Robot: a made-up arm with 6 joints. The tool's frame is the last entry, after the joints.
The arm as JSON. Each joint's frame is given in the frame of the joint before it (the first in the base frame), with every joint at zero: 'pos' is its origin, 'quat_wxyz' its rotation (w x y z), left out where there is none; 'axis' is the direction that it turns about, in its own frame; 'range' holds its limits. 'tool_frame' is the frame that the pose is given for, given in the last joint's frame.
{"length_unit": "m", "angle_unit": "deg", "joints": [
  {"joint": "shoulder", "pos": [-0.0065, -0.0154, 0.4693], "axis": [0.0, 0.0, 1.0], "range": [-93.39, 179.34]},
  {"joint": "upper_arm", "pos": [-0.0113, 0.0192, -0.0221], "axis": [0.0, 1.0, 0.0], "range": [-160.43, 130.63]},
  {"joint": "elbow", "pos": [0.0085, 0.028, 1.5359], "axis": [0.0, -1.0, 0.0], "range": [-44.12, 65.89]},
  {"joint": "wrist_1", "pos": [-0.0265, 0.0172, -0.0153], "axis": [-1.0, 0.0, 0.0], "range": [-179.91, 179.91]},
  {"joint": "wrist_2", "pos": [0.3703, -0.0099, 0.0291], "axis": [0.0, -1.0, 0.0], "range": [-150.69, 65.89]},
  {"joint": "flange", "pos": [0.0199, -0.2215, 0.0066], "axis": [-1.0, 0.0, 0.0], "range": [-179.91, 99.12]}
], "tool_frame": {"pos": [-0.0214, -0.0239, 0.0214], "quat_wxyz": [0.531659, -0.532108, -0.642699, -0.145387]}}
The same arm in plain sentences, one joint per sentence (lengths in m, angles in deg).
The arm has six revolute joints in a row. What follows holds with every joint at zero, and every direction is one of the base frame's. Joint 1 sits 0.0065 m along -x and 0.0154 m along -y and 0.4693 m along +z from the base frame's origin and turns about +z, from -93.39 to 179.34 deg. Joint 2 sits 0.0113 m along -x and 0.0192 m along +y and 0.0221 m along -z from joint 1 and turns about +y, from -160.43 to 130.63 deg. Joint 3 sits 0.0085 m along +x and 0.028 m along +y and 1.5359 m along +z from joint 2 and turns about -y, from -44.12 to 65.89 deg. Joint 4 sits 0.0265 m along -x and 0.0172 m along +y and 0.0153 m along -z from joint 3 and turns about -x, from -179.91 to 179.91 deg. Joint 5 sits 0.3703 m along +x and 0.0099 m along -y and 0.0291 m along +z from joint 4 and turns about -y, from -150.69 to 65.89 deg. Joint 6 sits 0.0199 m along +x and 0.2215 m along -y and 0.0066 m along +z from joint 5 and turns about -x, from -179.91 to 99.12 deg. The tool frame, which is the frame that the pose is given for, sits 0.0214 m along -x and 0.0239 m along -y and 0.0214 m along +z from joint 6; its axes are the base frame's turned by roll -136, pitch -56.94 and yaw 76.04 deg (as in URDF: about the fixed x, then y, then z).
